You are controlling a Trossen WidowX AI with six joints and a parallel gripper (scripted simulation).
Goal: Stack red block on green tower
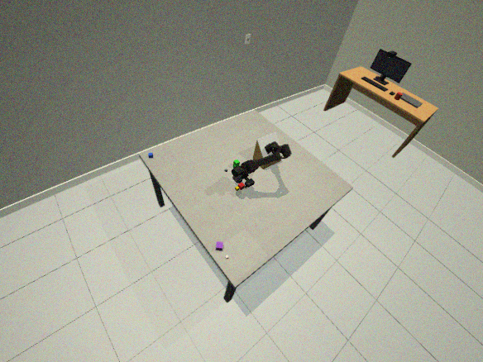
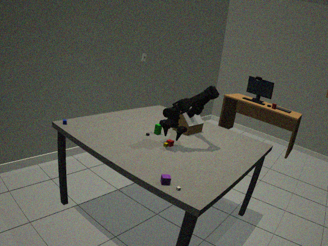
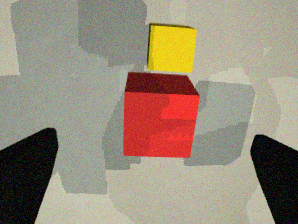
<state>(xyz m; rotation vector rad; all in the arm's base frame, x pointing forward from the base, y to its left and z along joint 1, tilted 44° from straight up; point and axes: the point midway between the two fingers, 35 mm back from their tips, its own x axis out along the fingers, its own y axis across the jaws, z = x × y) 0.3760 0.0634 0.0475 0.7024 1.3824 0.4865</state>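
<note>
The red block lies 3 cm below my gripper tip. Also, from my gripper tip: yellow block: 4 cm below, 3 cm ahead, 1 cm to the right; then purple block: 44 cm ahead, 26 cm to the left, 3 cm below; then dark block: 20 cm to the right, 4 cm below, 3 cm behind.
</note>
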